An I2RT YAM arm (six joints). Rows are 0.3 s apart.
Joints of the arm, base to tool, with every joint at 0 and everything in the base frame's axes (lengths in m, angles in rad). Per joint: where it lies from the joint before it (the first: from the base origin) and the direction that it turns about. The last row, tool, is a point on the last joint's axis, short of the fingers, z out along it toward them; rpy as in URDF.
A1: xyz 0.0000 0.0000 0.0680 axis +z
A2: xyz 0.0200 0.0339 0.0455 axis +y
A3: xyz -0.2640 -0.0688 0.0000 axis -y
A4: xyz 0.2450 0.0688 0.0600 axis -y
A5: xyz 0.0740 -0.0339 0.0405 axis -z
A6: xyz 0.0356 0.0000 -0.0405 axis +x
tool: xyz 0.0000 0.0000 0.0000 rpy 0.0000 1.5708 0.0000
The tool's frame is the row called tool.
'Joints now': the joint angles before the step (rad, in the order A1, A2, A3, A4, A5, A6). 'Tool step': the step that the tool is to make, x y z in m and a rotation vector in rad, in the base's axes. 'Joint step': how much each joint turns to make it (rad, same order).
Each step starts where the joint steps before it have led.
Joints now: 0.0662, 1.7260, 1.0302, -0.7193, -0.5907, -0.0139
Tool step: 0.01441, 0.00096, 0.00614, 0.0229, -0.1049, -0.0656
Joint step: 0.0000, -0.0073, 0.0026, 0.1416, -0.0004, 0.0812
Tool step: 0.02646, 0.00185, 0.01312, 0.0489, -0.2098, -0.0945
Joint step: 0.0011, 0.0000, 0.0035, 0.2765, 0.0100, 0.1214
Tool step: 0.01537, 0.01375, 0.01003, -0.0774, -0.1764, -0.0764
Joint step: 0.0481, 0.0020, 0.0000, 0.1919, 0.1506, 0.0431
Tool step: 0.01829, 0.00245, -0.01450, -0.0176, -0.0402, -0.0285
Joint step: 0.0042, 0.0839, 0.0259, 0.0989, 0.0389, 0.0076
